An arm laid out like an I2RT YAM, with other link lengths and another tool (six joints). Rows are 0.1 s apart.
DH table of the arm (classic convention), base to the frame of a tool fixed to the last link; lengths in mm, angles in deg. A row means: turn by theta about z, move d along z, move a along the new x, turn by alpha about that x. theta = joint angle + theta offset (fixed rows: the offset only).
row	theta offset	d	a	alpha
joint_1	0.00	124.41	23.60	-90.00
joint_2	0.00	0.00	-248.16	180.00
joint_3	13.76	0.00	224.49	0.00
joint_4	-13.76	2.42	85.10	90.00
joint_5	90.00	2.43	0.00	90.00
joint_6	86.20	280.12	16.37	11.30
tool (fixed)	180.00	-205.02	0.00	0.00
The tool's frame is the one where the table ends.
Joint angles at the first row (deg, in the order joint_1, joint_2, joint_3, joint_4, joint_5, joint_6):
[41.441, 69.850, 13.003, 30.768, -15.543, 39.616]
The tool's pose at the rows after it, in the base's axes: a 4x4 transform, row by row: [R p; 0 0 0 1], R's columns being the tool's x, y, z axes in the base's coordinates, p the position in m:
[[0.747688 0.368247 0.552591 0.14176], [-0.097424 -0.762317 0.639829 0.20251], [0.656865 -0.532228 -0.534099 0.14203], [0 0 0 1]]
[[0.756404 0.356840 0.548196 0.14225], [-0.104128 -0.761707 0.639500 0.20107], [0.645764 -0.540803 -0.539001 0.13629], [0 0 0 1]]
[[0.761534 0.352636 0.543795 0.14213], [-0.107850 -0.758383 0.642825 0.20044], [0.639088 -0.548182 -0.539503 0.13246], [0 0 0 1]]
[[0.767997 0.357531 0.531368 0.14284], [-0.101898 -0.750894 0.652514 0.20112], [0.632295 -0.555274 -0.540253 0.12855], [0 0 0 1]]
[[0.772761 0.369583 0.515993 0.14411], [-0.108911 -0.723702 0.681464 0.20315], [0.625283 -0.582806 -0.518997 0.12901], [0 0 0 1]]
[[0.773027 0.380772 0.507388 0.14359], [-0.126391 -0.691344 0.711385 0.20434], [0.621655 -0.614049 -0.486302 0.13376], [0 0 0 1]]
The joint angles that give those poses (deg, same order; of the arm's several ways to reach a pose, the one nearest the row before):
[40.934, 71.253, 12.302, 33.050, -16.206, 39.730]
[40.502, 73.280, 11.213, 35.894, -16.655, 40.343]
[40.311, 74.942, 10.404, 38.364, -17.081, 40.772]
[40.031, 77.486, 10.113, 41.066, -18.211, 40.825]
[39.742, 80.371, 9.899, 45.594, -20.224, 41.807]
[39.745, 81.373, 9.437, 49.366, -21.723, 43.342]

